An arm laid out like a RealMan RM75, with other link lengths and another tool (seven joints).
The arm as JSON. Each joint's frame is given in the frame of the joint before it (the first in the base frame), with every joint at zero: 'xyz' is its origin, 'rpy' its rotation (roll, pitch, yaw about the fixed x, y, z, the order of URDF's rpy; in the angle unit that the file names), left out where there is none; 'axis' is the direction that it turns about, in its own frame. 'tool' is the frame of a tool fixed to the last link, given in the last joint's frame.
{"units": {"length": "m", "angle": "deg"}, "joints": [
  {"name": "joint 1", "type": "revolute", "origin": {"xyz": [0.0, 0.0, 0.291]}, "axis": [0.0, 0.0, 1.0]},
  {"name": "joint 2", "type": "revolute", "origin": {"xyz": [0.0, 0.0, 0.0]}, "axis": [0.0, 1.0, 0.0]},
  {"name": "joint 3", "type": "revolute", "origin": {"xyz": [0.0, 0.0, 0.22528]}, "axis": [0.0, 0.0, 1.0]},
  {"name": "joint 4", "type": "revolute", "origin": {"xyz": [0.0, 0.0, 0.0]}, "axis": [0.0, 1.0, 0.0]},
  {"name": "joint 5", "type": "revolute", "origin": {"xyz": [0.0, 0.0, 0.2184]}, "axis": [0.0, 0.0, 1.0]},
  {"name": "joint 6", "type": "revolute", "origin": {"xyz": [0.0, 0.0, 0.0]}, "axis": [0.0, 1.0, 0.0]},
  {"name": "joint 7", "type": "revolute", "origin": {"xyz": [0.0, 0.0, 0.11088]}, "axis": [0.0, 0.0, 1.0]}
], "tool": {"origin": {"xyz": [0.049, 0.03, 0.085], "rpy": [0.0, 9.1, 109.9]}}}
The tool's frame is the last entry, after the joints.
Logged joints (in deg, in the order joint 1, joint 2, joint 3, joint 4, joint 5, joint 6, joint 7), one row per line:
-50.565 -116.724 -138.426 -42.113 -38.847 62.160 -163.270
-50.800 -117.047 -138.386 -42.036 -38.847 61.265 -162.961
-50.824 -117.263 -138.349 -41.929 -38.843 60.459 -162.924
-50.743 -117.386 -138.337 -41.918 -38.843 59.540 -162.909
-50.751 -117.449 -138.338 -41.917 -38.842 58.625 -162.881
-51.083 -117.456 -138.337 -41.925 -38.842 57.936 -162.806
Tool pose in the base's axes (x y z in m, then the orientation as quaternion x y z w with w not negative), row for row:
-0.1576 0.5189 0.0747 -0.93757 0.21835 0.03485 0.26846
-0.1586 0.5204 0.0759 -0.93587 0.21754 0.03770 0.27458
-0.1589 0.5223 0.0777 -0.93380 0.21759 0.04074 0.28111
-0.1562 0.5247 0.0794 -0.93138 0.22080 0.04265 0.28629
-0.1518 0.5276 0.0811 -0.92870 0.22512 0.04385 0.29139
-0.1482 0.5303 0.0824 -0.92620 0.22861 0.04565 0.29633
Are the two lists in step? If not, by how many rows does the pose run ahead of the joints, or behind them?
The pose runs 2 rows ahead of the joints: the pose in row i belongs to the joints in row i + 2.
